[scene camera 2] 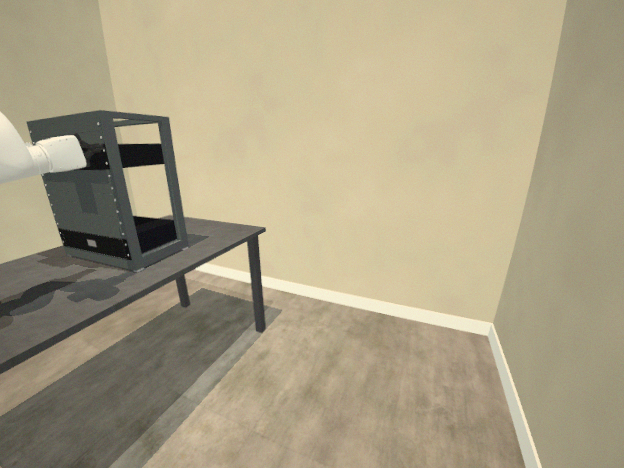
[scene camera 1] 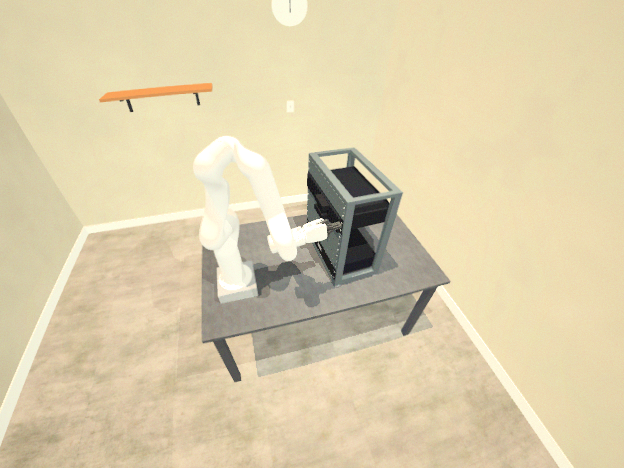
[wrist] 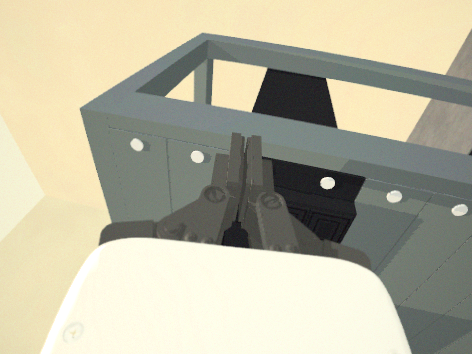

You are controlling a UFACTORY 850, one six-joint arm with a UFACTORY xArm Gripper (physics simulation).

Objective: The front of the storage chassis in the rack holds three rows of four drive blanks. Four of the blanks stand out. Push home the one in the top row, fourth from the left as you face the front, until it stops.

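Note:
The black storage chassis (scene camera 1: 371,215) (scene camera 2: 142,155) (wrist: 300,174) sits in the upper part of the grey rack (scene camera 1: 344,246) (scene camera 2: 118,193) (wrist: 305,133). In the wrist view, two drive blanks (wrist: 330,226) of the column nearest the rack's side post show right of the fingers. The top-row fourth blank does not show; the fingers cover that part of the front. My gripper (scene camera 1: 340,226) (wrist: 242,154) is shut and empty, its tips at the chassis's upper right front near the post. Whether they touch a blank I cannot tell. In scene camera 2 the gripper body hides much of the front.
A second black unit (scene camera 1: 358,254) (scene camera 2: 157,234) sits at the rack's bottom, with grey panels (scene camera 2: 83,201) (wrist: 390,225) between it and the chassis. White screw heads (wrist: 394,196) line the post. The rack stands on a dark table (scene camera 1: 272,314) (scene camera 2: 221,227). An orange shelf (scene camera 1: 156,92) hangs on the wall.

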